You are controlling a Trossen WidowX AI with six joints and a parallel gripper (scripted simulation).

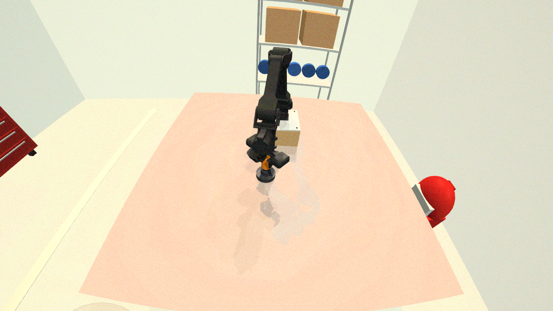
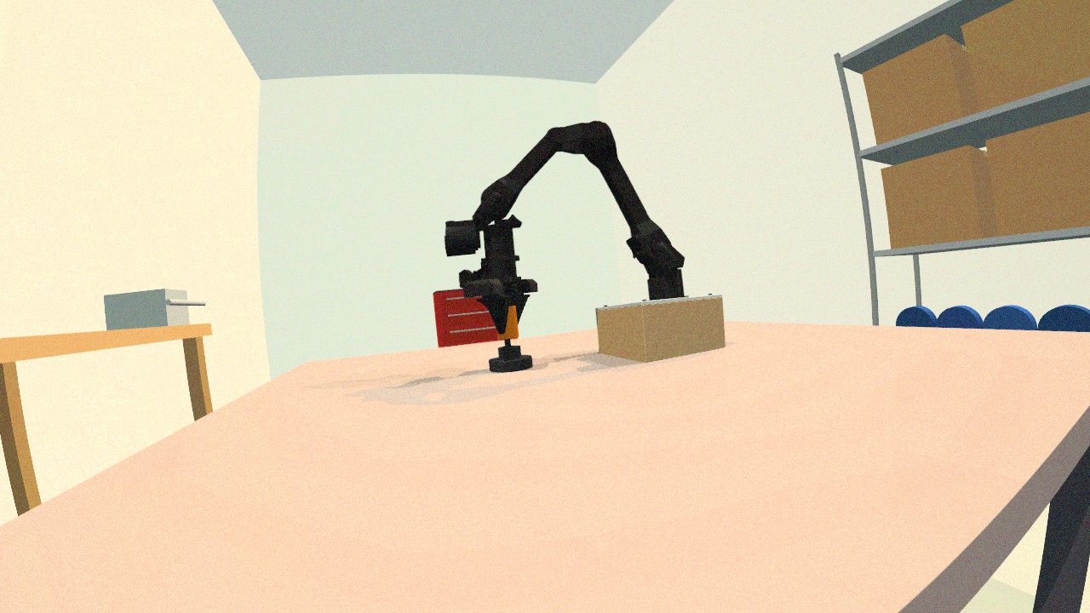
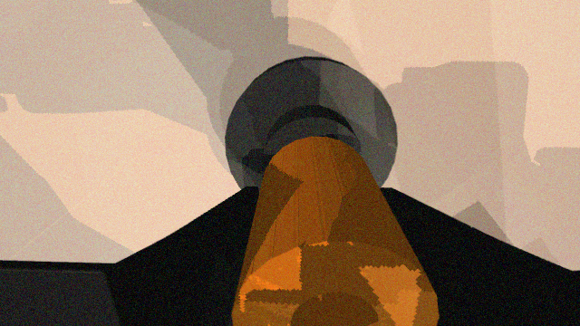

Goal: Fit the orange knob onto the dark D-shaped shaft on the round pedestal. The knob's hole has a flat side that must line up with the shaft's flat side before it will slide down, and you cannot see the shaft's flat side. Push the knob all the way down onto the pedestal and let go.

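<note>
The orange knob lies 20 mm above my gripper tip. Also, from my gripper tip: dark round pedestal (40 mm below).
</note>
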